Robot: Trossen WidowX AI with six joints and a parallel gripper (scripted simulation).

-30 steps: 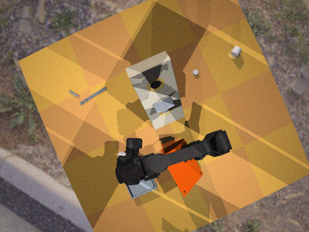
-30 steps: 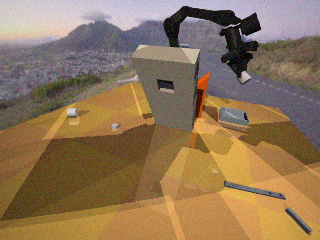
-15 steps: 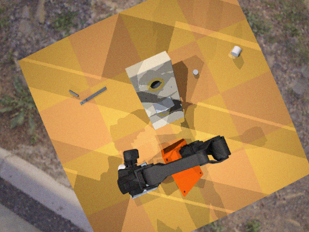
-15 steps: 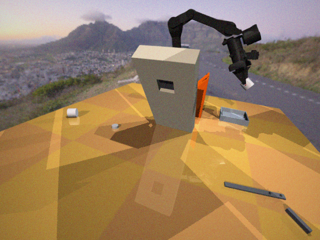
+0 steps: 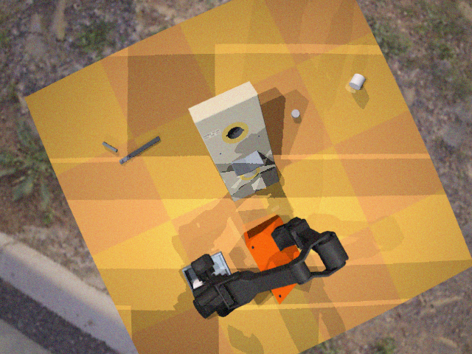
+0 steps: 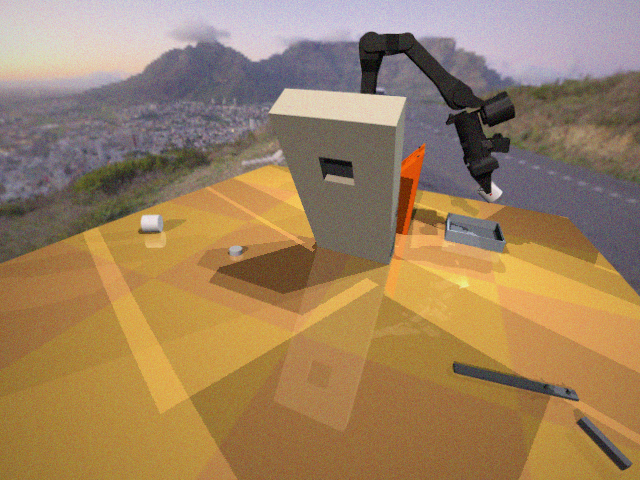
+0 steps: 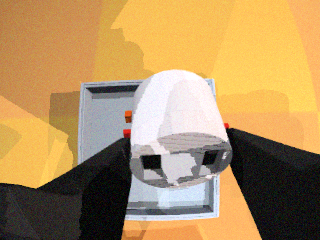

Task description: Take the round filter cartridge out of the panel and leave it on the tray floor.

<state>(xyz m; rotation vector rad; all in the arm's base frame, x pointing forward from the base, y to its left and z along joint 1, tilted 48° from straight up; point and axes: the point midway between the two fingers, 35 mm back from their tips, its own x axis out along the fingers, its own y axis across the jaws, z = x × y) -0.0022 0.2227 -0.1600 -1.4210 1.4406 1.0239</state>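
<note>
My gripper tip is 14 cm above the light grey tray and 3 cm past it. Also, from my gripper tip: round filter cartridge: right at my gripper tip; small grey stub: 56 cm to the right, 34 cm ahead, 14 cm below; beige service panel: 32 cm ahead, 31 cm to the right, 4 cm above.
</note>
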